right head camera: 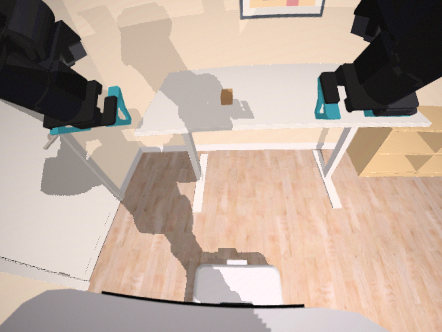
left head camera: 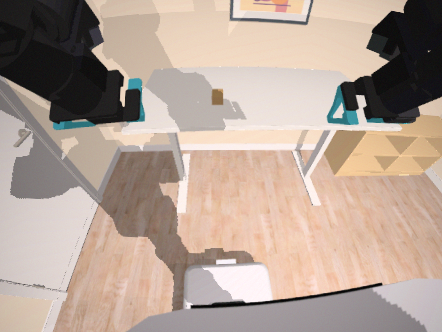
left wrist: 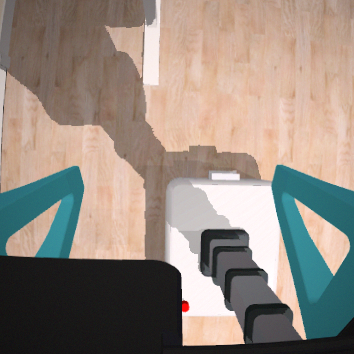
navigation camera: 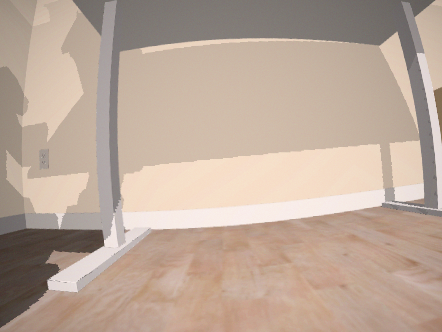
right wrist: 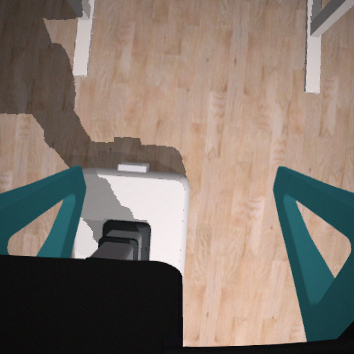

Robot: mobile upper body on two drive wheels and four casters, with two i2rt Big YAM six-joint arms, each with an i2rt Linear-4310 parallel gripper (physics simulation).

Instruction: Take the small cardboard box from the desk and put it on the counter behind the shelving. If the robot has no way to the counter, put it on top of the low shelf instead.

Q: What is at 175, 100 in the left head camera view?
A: A desk.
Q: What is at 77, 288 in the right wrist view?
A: My right gripper.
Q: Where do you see a desk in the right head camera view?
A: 271, 96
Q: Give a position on a desk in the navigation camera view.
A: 118, 33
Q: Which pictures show my right gripper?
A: The right head camera view, the left head camera view and the right wrist view only.
